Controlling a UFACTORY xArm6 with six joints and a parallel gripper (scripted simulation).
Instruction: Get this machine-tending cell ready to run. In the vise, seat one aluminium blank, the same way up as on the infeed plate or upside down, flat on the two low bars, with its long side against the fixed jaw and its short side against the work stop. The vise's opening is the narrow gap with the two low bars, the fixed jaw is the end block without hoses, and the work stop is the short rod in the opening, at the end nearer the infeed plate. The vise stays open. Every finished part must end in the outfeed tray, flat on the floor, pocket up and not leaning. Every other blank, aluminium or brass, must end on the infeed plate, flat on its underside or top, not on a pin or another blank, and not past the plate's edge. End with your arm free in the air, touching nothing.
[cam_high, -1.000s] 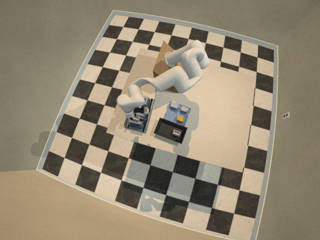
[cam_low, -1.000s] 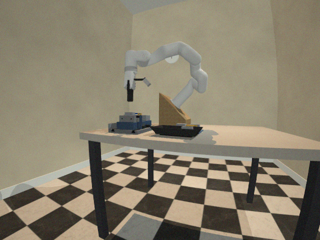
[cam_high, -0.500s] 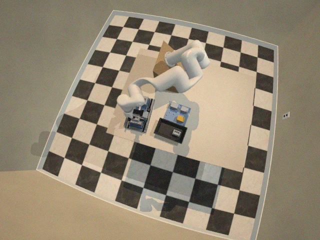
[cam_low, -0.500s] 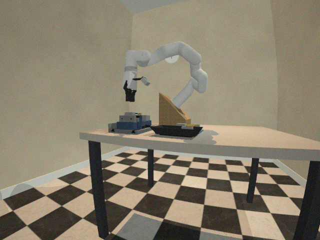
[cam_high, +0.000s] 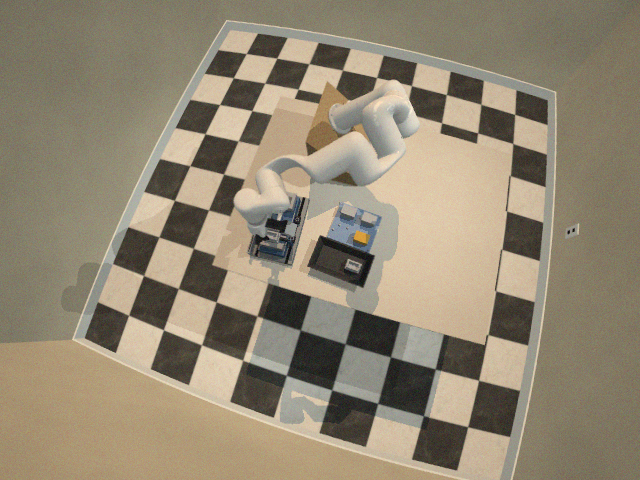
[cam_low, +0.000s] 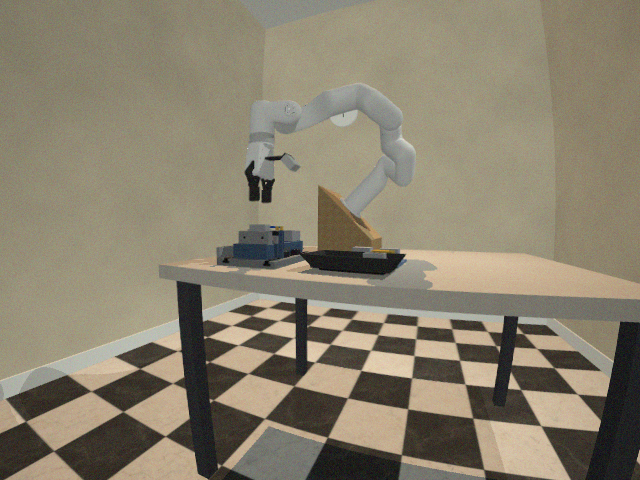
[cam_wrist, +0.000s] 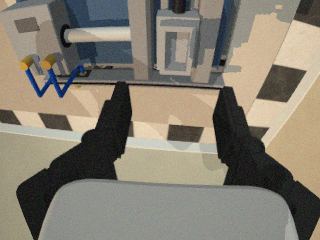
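Right now the fixed jaw is 30 mm ahead of my hand, 10 mm to the left of it and 120 mm below it. Also, from my hand: push rod: 90 mm behind, 10 mm to the right, 120 mm below; dark work stop rod: 50 mm to the left, 110 mm below; vise: 70 mm behind, 10 mm to the right, 160 mm below.
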